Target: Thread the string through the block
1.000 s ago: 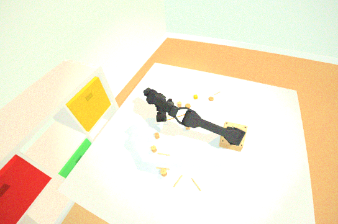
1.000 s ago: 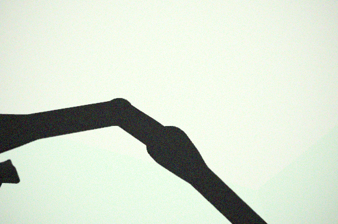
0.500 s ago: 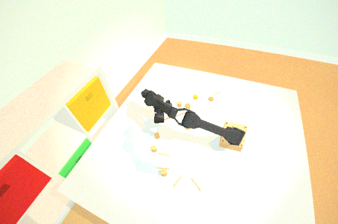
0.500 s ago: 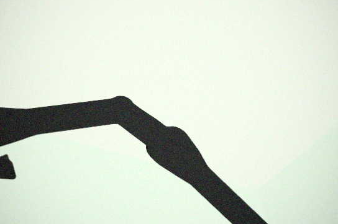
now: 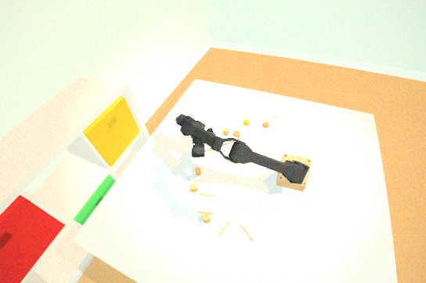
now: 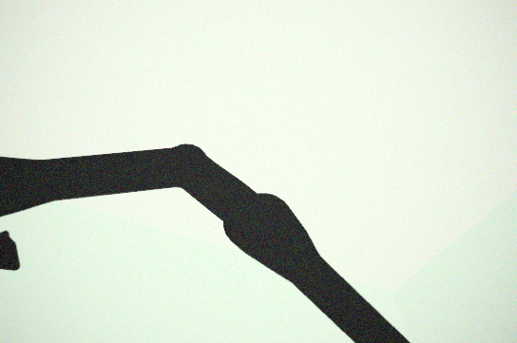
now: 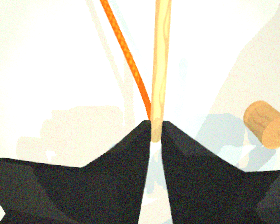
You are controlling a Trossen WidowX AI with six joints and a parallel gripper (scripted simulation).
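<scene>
My gripper tip is 19 cm past the square wooden block, 5 cm to the left of it and 4 cm above it. Also, from my gripper tip: thin wooden stick (1 cm to the right, 1 cm behind); then round wooden button (22 cm to the right, 12 cm behind, 5 cm below); then yellow piece (33 cm to the right, 15 cm behind, 4 cm below).
</scene>
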